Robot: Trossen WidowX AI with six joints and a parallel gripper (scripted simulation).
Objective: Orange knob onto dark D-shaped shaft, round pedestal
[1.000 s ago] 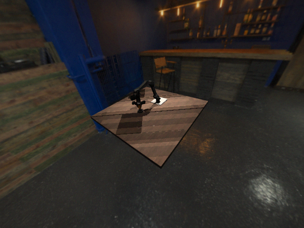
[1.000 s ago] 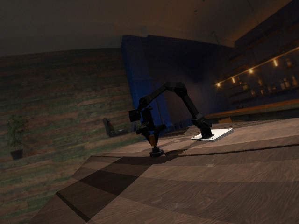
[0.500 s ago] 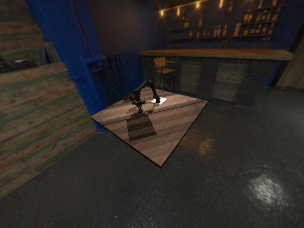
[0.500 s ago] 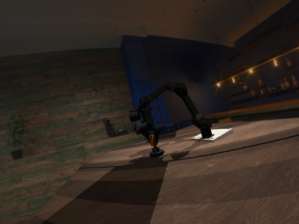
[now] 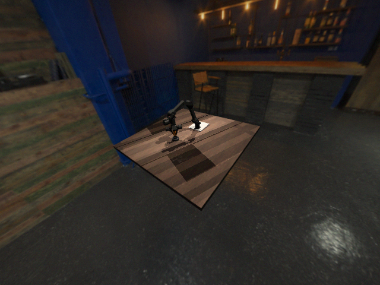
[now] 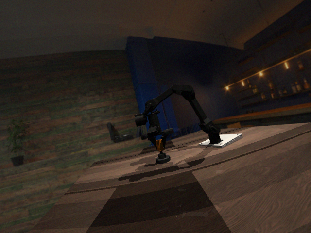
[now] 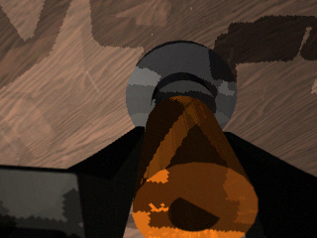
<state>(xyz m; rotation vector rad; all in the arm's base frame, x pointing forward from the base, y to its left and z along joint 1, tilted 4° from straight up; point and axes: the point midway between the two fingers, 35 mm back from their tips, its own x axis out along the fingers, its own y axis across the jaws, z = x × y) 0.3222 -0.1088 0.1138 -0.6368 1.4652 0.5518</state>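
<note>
Now: gripper tip 20 mm below the orange knob. Also, from my gripper tip: dark round pedestal 40 mm below.
</note>
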